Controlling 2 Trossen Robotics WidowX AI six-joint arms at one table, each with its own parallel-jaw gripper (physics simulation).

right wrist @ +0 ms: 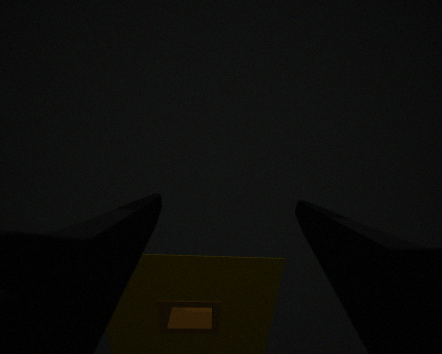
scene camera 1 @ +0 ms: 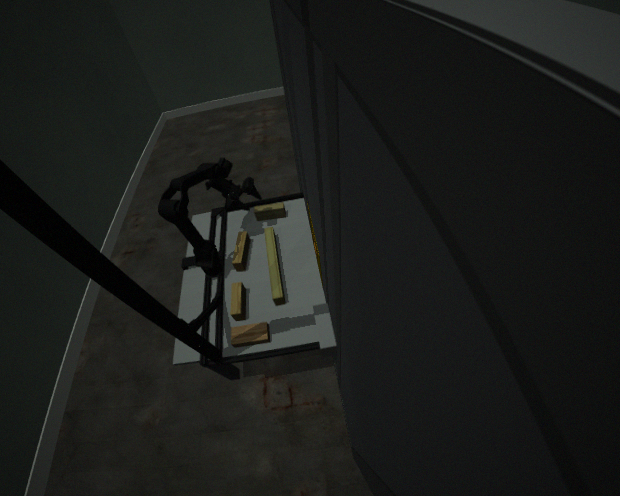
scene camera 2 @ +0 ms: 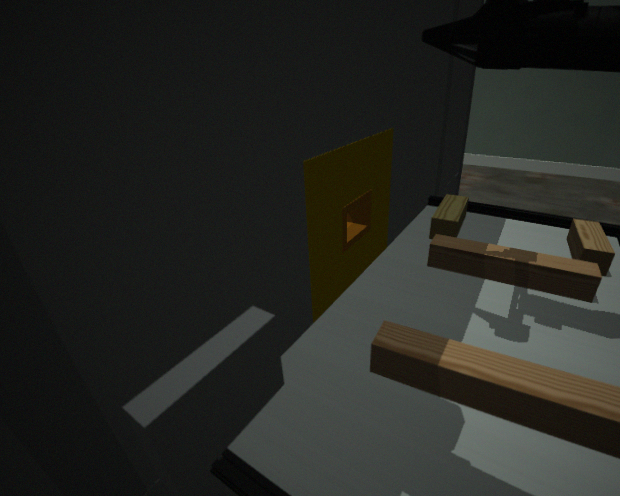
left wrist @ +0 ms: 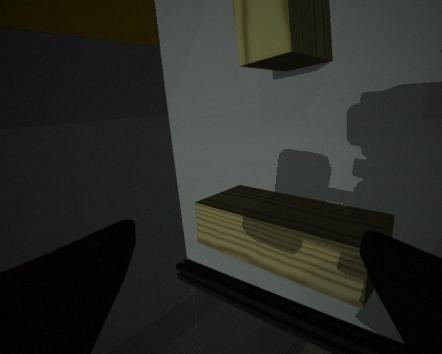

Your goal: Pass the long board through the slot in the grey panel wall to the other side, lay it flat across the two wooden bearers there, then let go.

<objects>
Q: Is my right gripper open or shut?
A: Open.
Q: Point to a panel wall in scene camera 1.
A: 454, 165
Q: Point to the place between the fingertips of my left gripper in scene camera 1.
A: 255, 204
</objects>
